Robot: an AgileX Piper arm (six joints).
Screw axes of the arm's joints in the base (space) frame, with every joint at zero. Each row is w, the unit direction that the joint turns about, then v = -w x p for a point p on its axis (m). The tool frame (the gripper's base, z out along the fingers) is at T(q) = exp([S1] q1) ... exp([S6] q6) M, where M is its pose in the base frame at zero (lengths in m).
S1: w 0 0 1 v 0.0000 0.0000 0.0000
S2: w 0 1 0 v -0.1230 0.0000 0.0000
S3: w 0 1 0 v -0.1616 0.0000 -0.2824
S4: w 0.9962 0 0.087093 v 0.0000 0.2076 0.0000
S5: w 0 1 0 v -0.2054 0.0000 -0.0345
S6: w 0.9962 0 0.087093 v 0.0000 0.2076 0.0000
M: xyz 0.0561 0.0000 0.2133 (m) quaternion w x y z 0.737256 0 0.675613 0
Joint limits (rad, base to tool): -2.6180..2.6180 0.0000..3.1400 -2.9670..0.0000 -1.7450..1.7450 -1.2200..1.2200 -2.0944..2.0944
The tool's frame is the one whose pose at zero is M.
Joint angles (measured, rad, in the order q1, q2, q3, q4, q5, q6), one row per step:
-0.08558, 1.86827, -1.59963, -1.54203, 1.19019, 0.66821
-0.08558, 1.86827, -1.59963, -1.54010, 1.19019, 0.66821
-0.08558, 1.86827, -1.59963, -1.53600, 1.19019, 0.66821
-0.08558, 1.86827, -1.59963, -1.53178, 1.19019, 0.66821
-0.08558, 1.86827, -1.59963, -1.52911, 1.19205, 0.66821
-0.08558, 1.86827, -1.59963, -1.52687, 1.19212, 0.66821
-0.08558, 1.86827, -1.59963, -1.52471, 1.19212, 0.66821
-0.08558, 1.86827, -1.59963, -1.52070, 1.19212, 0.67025
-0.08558, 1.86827, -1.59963, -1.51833, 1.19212, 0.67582
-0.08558, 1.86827, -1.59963, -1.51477, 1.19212, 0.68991
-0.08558, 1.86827, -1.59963, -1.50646, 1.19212, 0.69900
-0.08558, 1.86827, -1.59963, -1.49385, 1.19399, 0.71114
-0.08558, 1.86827, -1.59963, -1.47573, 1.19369, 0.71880
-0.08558, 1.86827, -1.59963, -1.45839, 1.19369, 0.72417
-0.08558, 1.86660, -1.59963, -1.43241, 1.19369, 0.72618
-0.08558, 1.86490, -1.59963, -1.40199, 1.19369, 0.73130
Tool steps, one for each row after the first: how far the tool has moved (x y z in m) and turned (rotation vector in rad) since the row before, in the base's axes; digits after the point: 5 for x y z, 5 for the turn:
-0.00003, 0.00001, -0.00016, 0.00189, -0.00016, -0.00035
-0.00006, 0.00002, -0.00034, 0.00402, -0.00034, -0.00074
-0.00006, 0.00002, -0.00035, 0.00414, -0.00035, -0.00076
-0.00020, -0.00004, -0.00020, 0.00229, -0.00012, -0.00231
-0.00004, 0.00001, -0.00018, 0.00218, -0.00018, -0.00047
-0.00003, 0.00001, -0.00018, 0.00212, -0.00018, -0.00039
-0.00006, 0.00002, -0.00033, 0.00449, -0.00229, -0.00095
-0.00004, 0.00001, -0.00020, 0.00385, -0.00552, -0.00106
-0.00005, 0.00002, -0.00030, 0.00735, -0.01375, -0.00228
-0.00012, 0.00005, -0.00069, 0.01062, -0.00937, -0.00261
-0.00035, 0.00004, -0.00102, 0.01532, -0.01248, -0.00570
-0.00024, 0.00016, -0.00150, 0.01986, -0.00885, -0.00409
-0.00025, 0.00017, -0.00143, 0.01841, -0.00656, -0.00399
-0.00073, 0.00034, -0.00147, 0.02585, -0.00575, -0.00503
-0.00079, 0.00046, -0.00182, 0.03100, -0.00909, -0.00647

